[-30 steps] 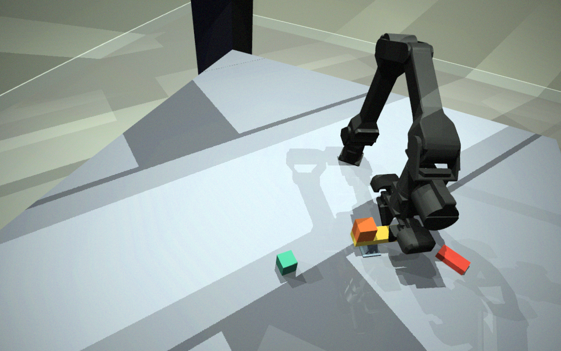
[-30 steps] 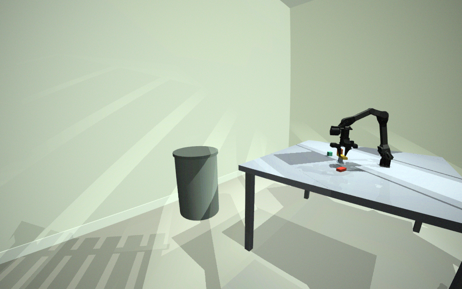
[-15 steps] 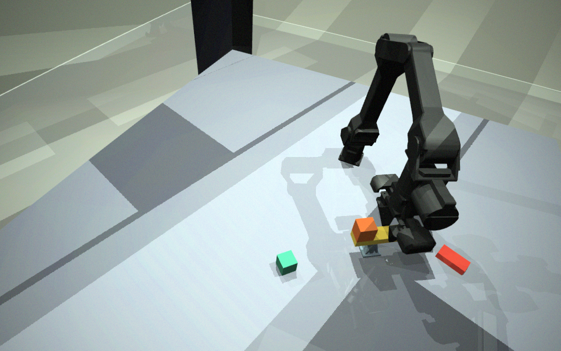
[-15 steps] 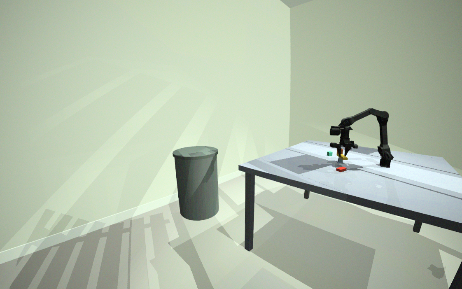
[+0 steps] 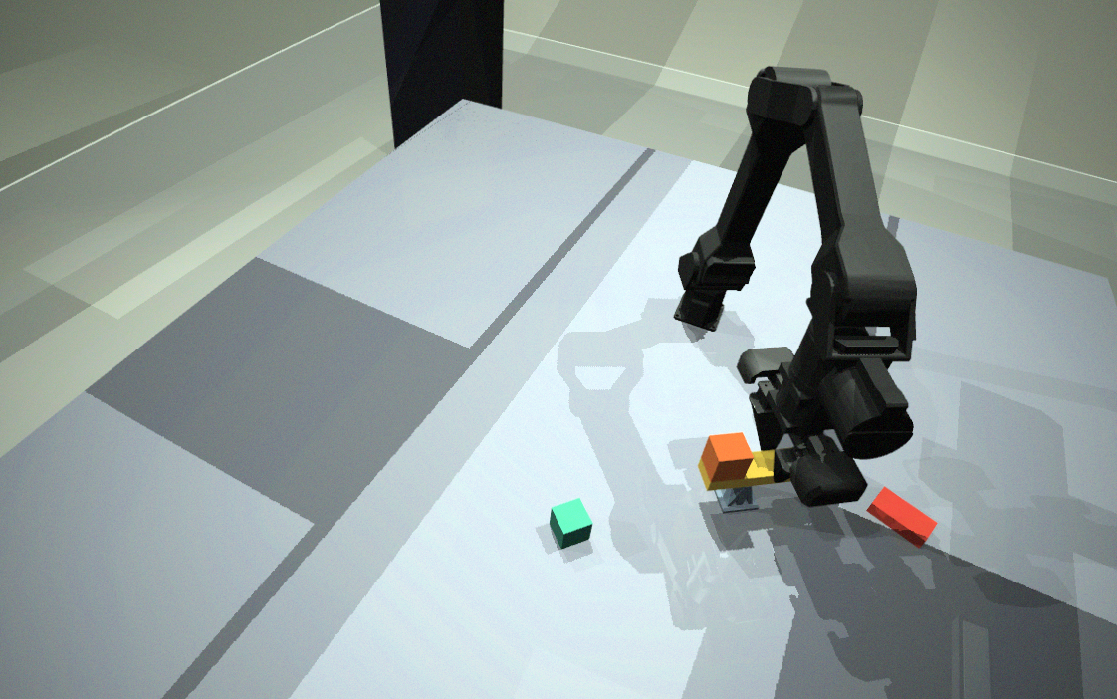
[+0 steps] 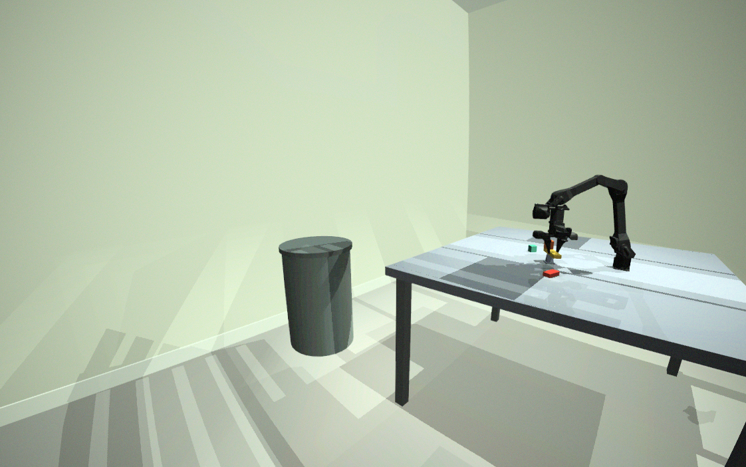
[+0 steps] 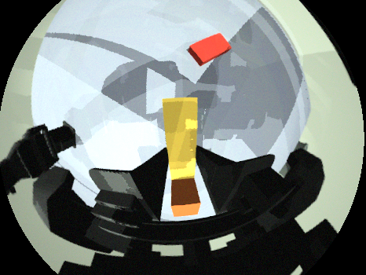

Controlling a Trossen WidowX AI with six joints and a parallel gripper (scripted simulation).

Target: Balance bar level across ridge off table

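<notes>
Right now my gripper tip is 2 cm short of the yellow bar, 3 cm to the left of it and 2 cm below it. Round my gripper tip: green cube (14 cm ahead, 18 cm to the right, 3 cm below); red flat block (3 cm behind, 16 cm to the left, 4 cm below).
</notes>
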